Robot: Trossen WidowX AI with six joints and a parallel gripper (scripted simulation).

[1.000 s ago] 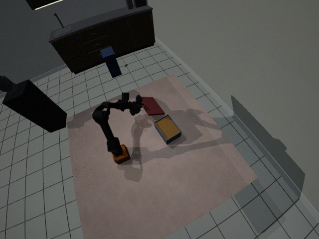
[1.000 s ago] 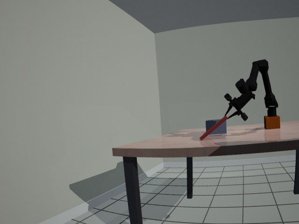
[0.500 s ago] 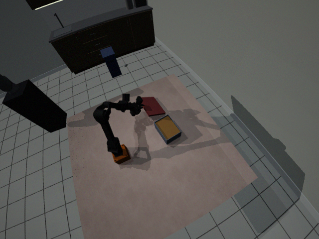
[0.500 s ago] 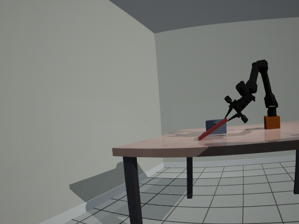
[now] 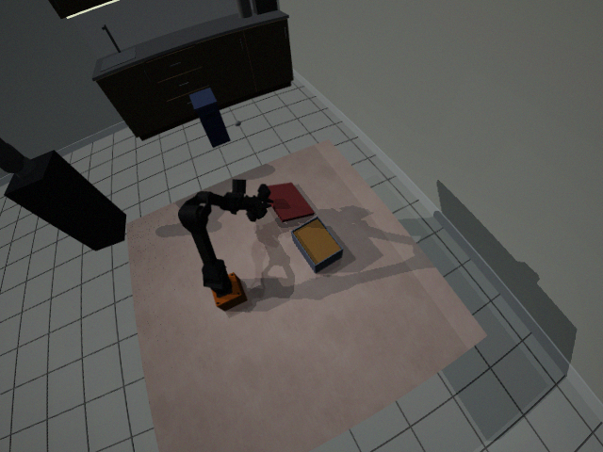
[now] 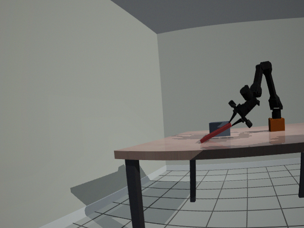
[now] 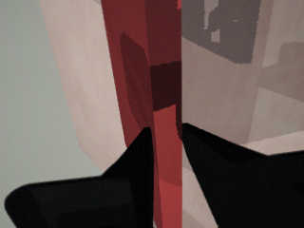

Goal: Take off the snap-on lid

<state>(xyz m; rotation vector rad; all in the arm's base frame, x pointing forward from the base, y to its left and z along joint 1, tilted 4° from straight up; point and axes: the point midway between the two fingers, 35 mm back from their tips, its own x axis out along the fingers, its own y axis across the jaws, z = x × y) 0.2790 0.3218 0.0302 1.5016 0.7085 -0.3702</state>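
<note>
Right now my gripper tip is 8 cm short of the red lid, 3 cm above it and 1 cm to the right of it. Also, from my gripper tip: storage box (27 cm to the right, 12 cm ahead, 3 cm below).
</note>
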